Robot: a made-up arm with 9 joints. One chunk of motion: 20 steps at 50 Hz.
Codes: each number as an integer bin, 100 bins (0 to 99) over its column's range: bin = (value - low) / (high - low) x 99, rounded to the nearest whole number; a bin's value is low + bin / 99 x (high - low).
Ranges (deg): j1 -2.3..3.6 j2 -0.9..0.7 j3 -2.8..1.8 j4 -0.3..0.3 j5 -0.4..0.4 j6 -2.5..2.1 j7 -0.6..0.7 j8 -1.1..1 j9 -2..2
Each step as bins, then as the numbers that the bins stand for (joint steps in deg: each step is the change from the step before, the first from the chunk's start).
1 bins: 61 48 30 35 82 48 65 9 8
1 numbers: 1.335 -0.124 -1.406 -0.088 0.263 -0.270 0.254 -0.909 -1.677
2 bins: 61 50 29 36 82 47 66 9 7
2 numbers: 1.335 -0.092 -1.453 -0.082 0.263 -0.316 0.267 -0.909 -1.717
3 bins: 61 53 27 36 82 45 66 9 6
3 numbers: 1.335 -0.043 -1.545 -0.082 0.263 -0.409 0.267 -0.909 -1.758
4 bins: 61 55 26 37 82 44 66 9 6
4 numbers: 1.335 -0.011 -1.592 -0.076 0.263 -0.456 0.267 -0.909 -1.758
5 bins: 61 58 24 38 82 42 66 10 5
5 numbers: 1.335 0.037 -1.685 -0.070 0.263 -0.548 0.267 -0.888 -1.798
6 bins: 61 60 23 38 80 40 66 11 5
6 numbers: 1.335 0.070 -1.731 -0.070 0.246 -0.641 0.267 -0.867 -1.798
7 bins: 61 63 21 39 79 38 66 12 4
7 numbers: 1.335 0.118 -1.824 -0.064 0.238 -0.734 0.267 -0.845 -1.838
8 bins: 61 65 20 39 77 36 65 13 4
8 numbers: 1.335 0.151 -1.871 -0.064 0.222 -0.827 0.254 -0.824 -1.838
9 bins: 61 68 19 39 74 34 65 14 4
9 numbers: 1.335 0.199 -1.917 -0.064 0.198 -0.920 0.254 -0.803 -1.838
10 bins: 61 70 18 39 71 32 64 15 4
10 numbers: 1.335 0.231 -1.964 -0.064 0.174 -1.013 0.240 -0.782 -1.838
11 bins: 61 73 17 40 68 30 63 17 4
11 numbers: 1.335 0.280 -2.010 -0.058 0.149 -1.106 0.227 -0.739 -1.838
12 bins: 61 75 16 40 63 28 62 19 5
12 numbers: 1.335 0.312 -2.057 -0.058 0.109 -1.199 0.214 -0.697 -1.798
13 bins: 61 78 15 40 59 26 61 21 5
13 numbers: 1.335 0.361 -2.103 -0.058 0.077 -1.292 0.201 -0.655 -1.798
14 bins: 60 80 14 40 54 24 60 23 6
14 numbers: 1.276 0.393 -2.149 -0.058 0.036 -1.385 0.188 -0.612 -1.758
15 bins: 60 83 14 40 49 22 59 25 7
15 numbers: 1.276 0.441 -2.149 -0.058 -0.004 -1.478 0.175 -0.570 -1.717
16 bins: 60 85 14 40 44 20 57 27 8
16 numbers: 1.276 0.474 -2.149 -0.058 -0.044 -1.571 0.148 -0.527 -1.677
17 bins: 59 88 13 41 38 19 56 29 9
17 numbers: 1.216 0.522 -2.196 -0.052 -0.093 -1.617 0.135 -0.485 -1.636
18 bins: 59 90 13 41 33 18 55 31 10
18 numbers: 1.216 0.555 -2.196 -0.052 -0.133 -1.664 0.122 -0.442 -1.596
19 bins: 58 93 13 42 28 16 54 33 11
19 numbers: 1.157 0.603 -2.196 -0.045 -0.174 -1.757 0.109 -0.400 -1.556
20 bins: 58 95 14 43 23 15 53 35 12
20 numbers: 1.157 0.635 -2.149 -0.039 -0.214 -1.803 0.096 -0.358 -1.515
